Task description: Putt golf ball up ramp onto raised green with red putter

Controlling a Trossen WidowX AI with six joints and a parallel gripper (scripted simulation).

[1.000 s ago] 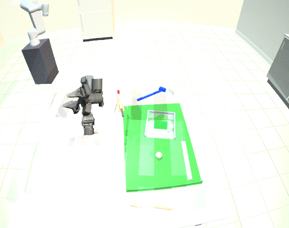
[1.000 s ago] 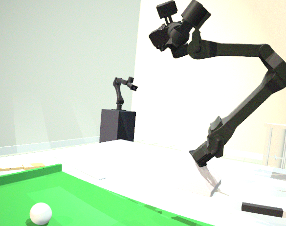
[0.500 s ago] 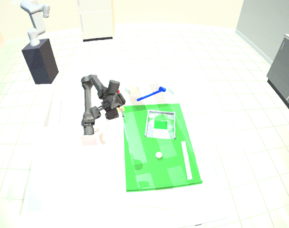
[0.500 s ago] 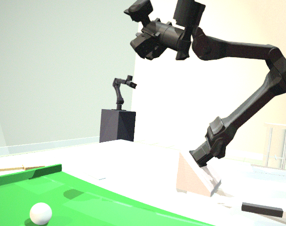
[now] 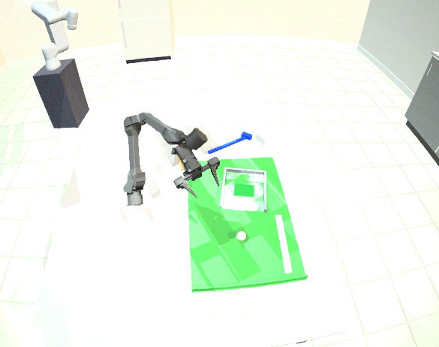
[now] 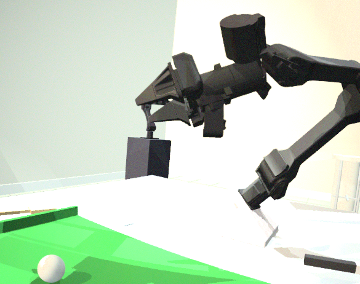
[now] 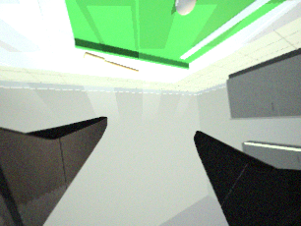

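Right now the tan rack is 430 mm to the left of my gripper tip, 240 mm below it and 170 mm behind it. The rest, counted from my gripper tip: white golf ball 250 mm below, 140 mm ahead, 40 mm to the right; then blue putter 590 mm to the left, 260 mm below, 100 mm ahead; then green mat 280 mm below, 140 mm ahead, 90 mm to the left.
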